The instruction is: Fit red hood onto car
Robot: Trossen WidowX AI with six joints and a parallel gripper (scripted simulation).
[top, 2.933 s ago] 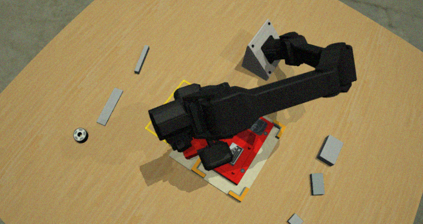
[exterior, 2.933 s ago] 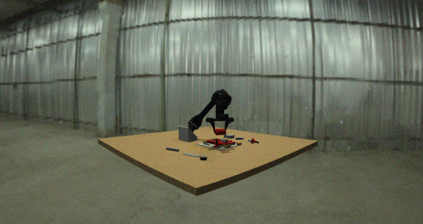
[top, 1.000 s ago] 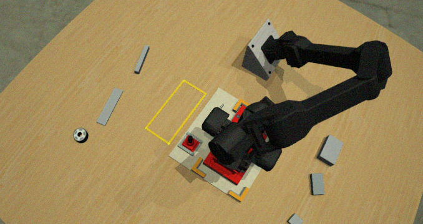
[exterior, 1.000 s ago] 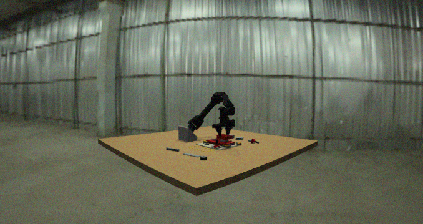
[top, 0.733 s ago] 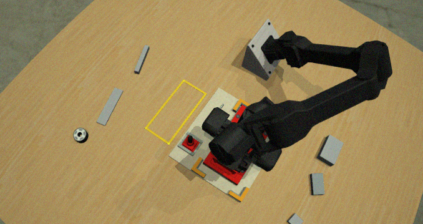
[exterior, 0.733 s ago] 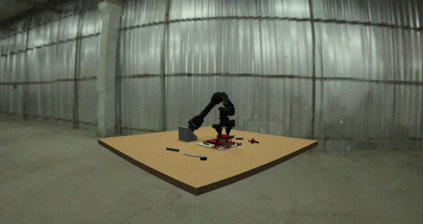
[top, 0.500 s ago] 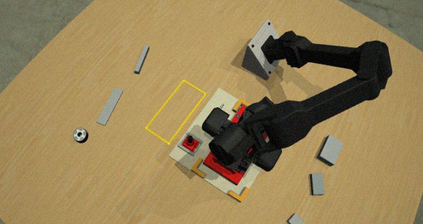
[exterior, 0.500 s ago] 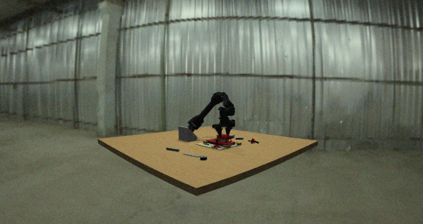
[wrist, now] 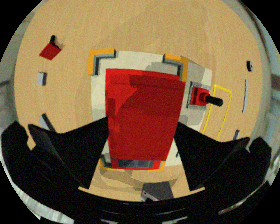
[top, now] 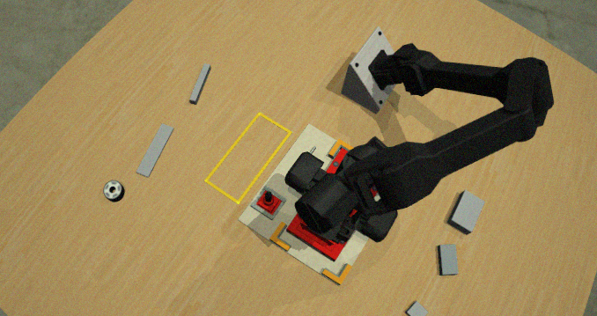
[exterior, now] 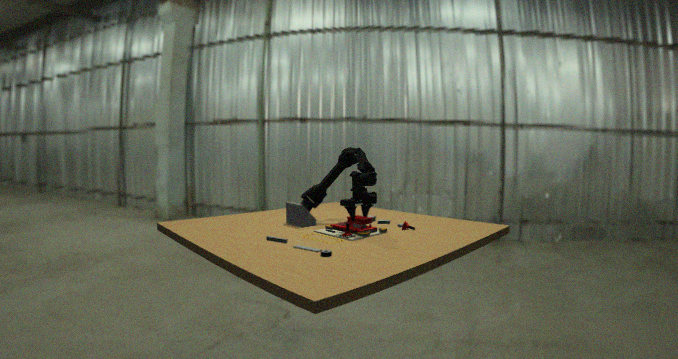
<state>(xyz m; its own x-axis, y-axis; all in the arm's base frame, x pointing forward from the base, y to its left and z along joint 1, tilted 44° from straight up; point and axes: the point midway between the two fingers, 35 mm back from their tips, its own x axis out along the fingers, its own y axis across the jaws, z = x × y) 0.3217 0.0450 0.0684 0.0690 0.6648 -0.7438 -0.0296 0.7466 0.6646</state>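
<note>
The grey engine block lies 3 cm below my gripper tip and 1 cm to the left of it. Round my gripper tip: red hood: 1 cm above.
</note>
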